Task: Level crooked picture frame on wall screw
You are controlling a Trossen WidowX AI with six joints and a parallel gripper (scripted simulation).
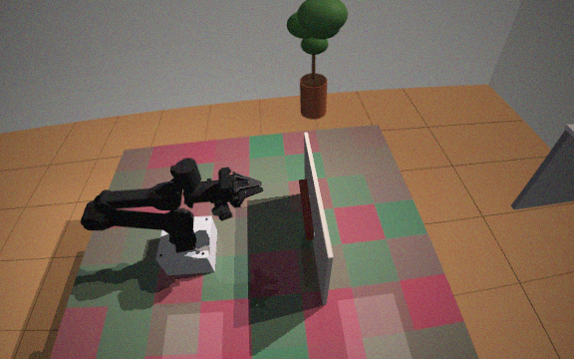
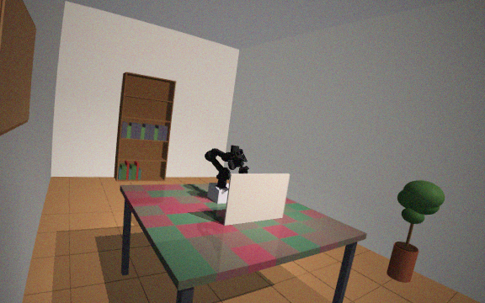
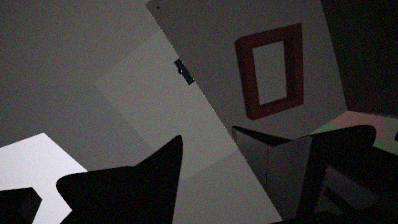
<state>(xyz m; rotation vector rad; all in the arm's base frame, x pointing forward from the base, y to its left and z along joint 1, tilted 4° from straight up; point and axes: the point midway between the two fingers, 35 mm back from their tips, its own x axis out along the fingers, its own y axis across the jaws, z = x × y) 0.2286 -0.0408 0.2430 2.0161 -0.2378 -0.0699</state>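
My gripper tip is 130 mm short of the picture frame and 160 mm above it. From my gripper tip the other things lie so: wall panel: 140 mm ahead, 20 mm to the right, 180 mm below.
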